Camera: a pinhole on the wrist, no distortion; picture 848 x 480 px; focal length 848.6 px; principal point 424.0 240.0 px. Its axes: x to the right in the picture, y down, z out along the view. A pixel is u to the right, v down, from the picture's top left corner.
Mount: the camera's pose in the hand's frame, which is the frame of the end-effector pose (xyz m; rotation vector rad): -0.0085 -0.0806 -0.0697 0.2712 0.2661 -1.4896
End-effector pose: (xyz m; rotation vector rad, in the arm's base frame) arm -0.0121 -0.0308 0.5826 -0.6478 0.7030 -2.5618
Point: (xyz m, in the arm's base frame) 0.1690 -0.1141 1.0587
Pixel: 242.3 332.1
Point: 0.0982 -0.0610 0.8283
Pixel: 133.2 288.8
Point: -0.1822 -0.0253 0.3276
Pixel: behind the camera
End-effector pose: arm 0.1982 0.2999 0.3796 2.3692 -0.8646 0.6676
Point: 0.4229 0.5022 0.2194
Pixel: outside the picture
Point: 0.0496 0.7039 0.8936
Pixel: behind the camera
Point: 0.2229 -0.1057 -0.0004
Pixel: outside the picture
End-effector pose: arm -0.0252 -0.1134 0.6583 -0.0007 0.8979 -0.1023
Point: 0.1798 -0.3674 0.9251
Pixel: 452.4 134.1
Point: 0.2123 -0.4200 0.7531
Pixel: 628.1 464.5
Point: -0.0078 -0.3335 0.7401
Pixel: 804.0 92.9
